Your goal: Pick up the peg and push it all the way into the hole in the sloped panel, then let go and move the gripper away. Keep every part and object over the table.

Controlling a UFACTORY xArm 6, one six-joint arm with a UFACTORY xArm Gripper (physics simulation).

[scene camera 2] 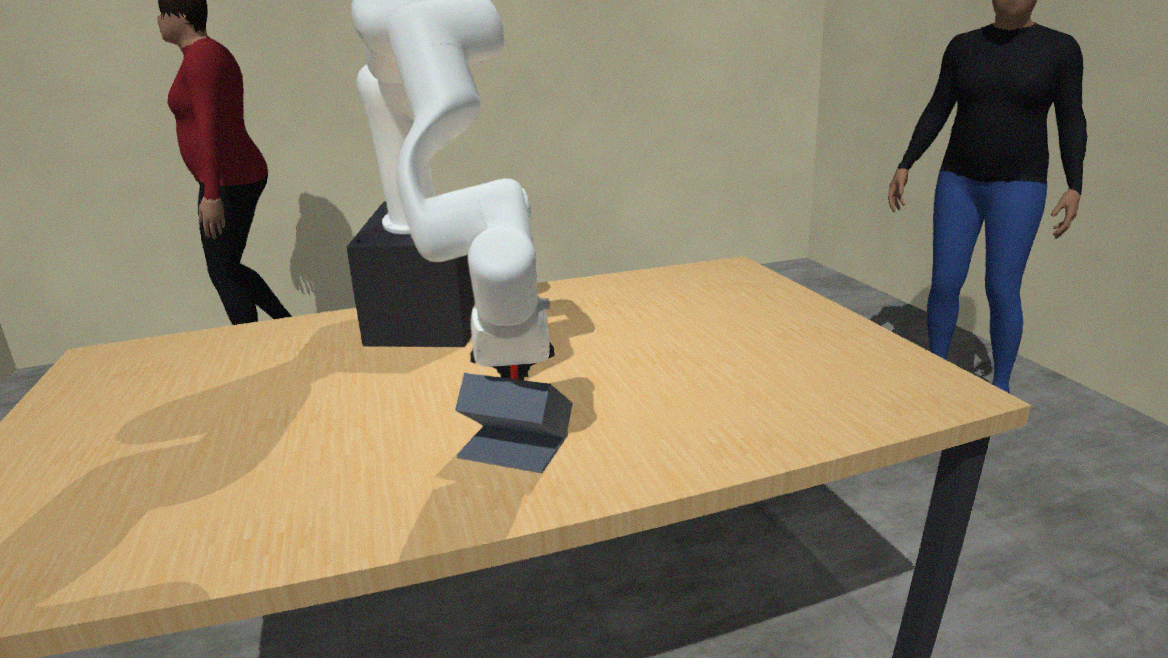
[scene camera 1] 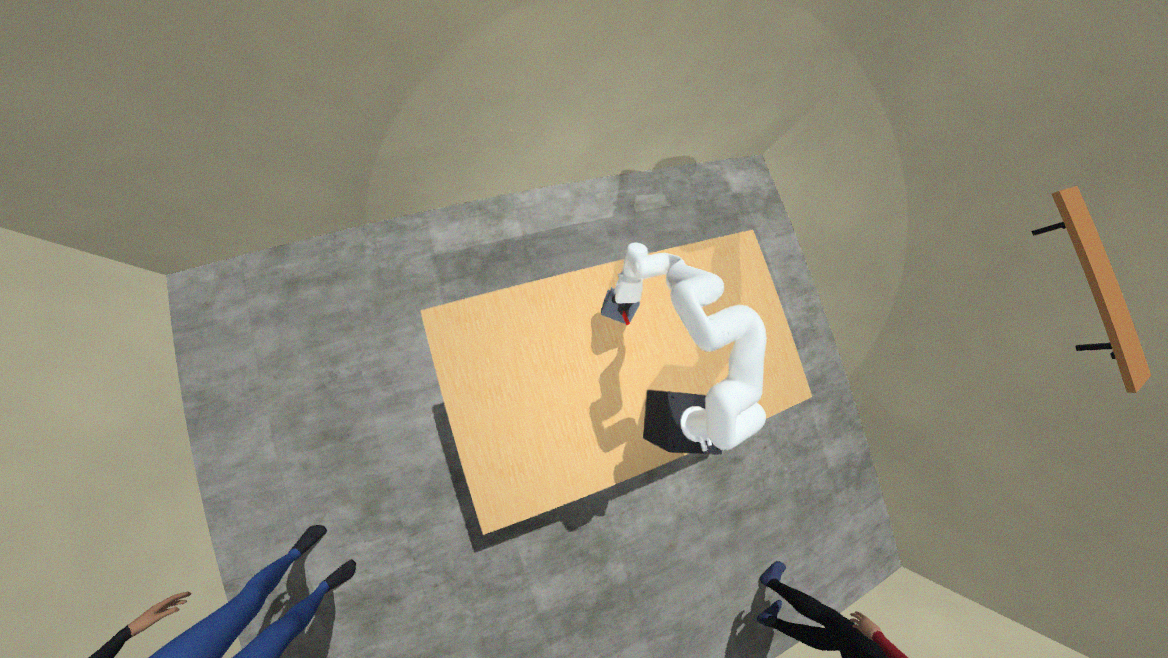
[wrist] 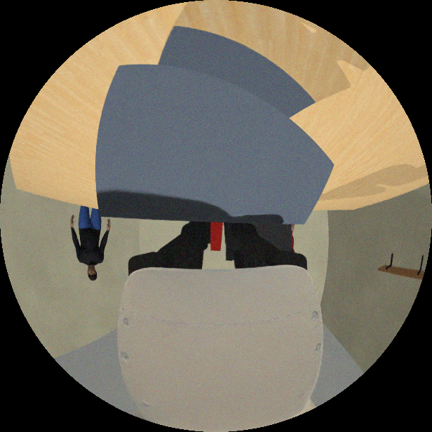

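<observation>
The red peg is held between the black fingers of my gripper. In scene camera 1, a red end sticks out beyond the fingers. The blue-grey sloped panel stands on the table with its flat base showing in scene camera 2. My gripper is right at the panel's upper edge, on the side towards the arm's base. In the wrist view the panel hides the fingertips and part of the peg. The hole does not show, so the peg's depth in it cannot be told.
The wooden table carries the arm's black base block. The panel stands near the table's long edge away from that block. Two people stand beyond the table. A wooden shelf is on the wall.
</observation>
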